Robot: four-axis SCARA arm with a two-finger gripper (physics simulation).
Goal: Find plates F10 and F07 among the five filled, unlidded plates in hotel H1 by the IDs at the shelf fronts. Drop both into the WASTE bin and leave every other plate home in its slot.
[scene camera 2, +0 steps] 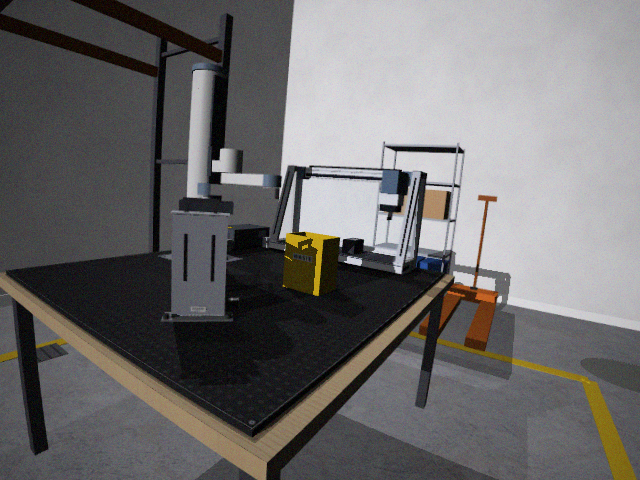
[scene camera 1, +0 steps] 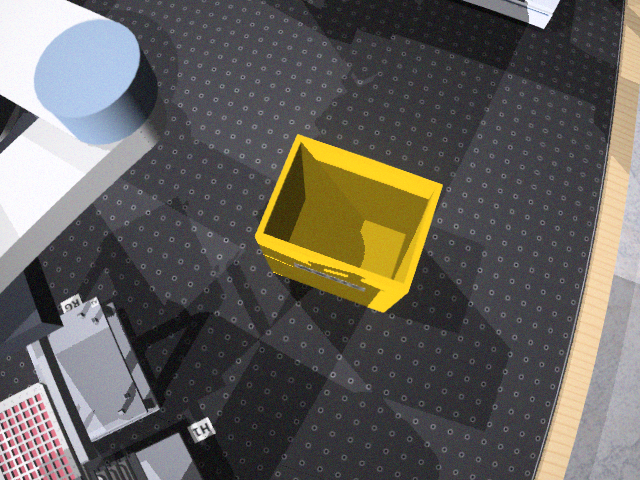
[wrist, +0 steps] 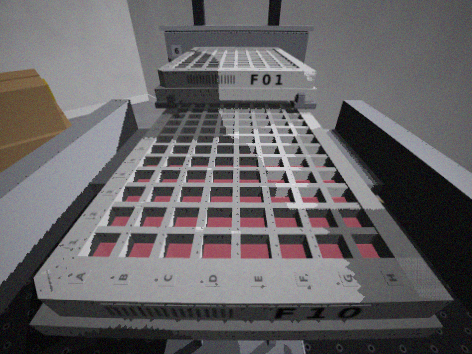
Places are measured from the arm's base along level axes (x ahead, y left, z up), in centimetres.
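Pixels of known places: gripper, fingertip midpoint: (wrist: 236,119).
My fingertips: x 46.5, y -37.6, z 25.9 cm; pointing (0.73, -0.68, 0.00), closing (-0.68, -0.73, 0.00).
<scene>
Behind a point stands the place of what it marks.
Plate F10 (wrist: 237,280) @(y -32.1, x 40.5, z 25.8 cm) fills the lower wrist view, level, with pink-filled wells and its ID on the front edge. My gripper (wrist: 236,119) @(y -37.6, x 46.5, z 25.9 cm) is shut on it, one long finger along each side. A plate with pink wells (scene camera 1: 31,434) @(y -33.8, x 43.9, z 25.7 cm) shows at the lower left of scene camera 1. Plate F01 (wrist: 265,79) @(y -39.7, x 46.5, z 27.5 cm) sits in hotel H1 (wrist: 295,42) @(y -51.5, x 52.9, z 28.3 cm), beyond and above F10. F07 cannot be made out. The yellow WASTE bin (scene camera 1: 341,155) @(y 2.8, x 61.8, z 21.1 cm) (scene camera 2: 328,263) @(y -3.8, x 72.6, z 12.4 cm) stands upright and open-topped, with no plate visible inside. The gripper cannot be made out in scene camera 2.
The white arm (scene camera 1: 31,196) @(y -14.1, x 42.3, z 37.1 cm) (scene camera 2: 242,178) @(y -6.6, x 31.4, z 40.1 cm) reaches over the left side of scene camera 1. The H1 label (scene camera 1: 201,429) @(y -31.7, x 54.7, z 1.3 cm) and RG label (scene camera 1: 71,303) @(y -22.6, x 30.4, z 1.3 cm) mark fixtures at the lower left. A gantry frame (scene camera 2: 417,217) @(y 61.4, x 85.0, z 28.7 cm) stands behind the bin. A brown box (wrist: 25,115) shows beyond the left finger.
</scene>
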